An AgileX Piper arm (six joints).
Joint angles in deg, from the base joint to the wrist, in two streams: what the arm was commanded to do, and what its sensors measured. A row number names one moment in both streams.
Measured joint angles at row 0:
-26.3 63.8 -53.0 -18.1 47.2 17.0
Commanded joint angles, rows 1 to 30:
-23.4 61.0 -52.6 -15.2 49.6 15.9
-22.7 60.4 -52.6 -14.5 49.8 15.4
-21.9 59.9 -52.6 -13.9 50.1 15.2
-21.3 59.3 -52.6 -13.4 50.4 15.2
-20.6 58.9 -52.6 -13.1 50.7 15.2
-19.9 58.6 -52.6 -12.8 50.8 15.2
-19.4 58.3 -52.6 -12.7 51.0 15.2
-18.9 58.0 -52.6 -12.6 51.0 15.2
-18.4 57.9 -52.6 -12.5 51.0 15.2
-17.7 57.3 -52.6 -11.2 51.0 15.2
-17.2 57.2 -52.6 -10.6 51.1 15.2
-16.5 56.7 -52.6 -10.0 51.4 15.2
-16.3 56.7 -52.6 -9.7 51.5 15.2
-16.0 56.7 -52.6 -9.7 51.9 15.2
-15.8 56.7 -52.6 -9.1 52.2 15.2
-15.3 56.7 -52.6 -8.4 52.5 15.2
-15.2 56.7 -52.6 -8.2 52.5 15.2
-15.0 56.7 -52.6 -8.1 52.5 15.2
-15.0 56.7 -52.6 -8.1 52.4 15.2
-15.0 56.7 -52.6 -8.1 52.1 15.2
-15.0 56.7 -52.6 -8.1 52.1 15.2
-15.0 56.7 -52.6 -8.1 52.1 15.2
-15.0 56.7 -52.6 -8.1 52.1 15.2
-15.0 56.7 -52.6 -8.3 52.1 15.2
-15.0 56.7 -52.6 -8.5 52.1 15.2
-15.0 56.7 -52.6 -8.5 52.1 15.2
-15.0 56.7 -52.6 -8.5 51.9 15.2
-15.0 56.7 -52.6 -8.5 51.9 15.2
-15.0 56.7 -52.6 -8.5 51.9 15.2
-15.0 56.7 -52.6 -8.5 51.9 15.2
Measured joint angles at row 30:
-15.2 57.4 -53.0 -8.9 50.9 15.7
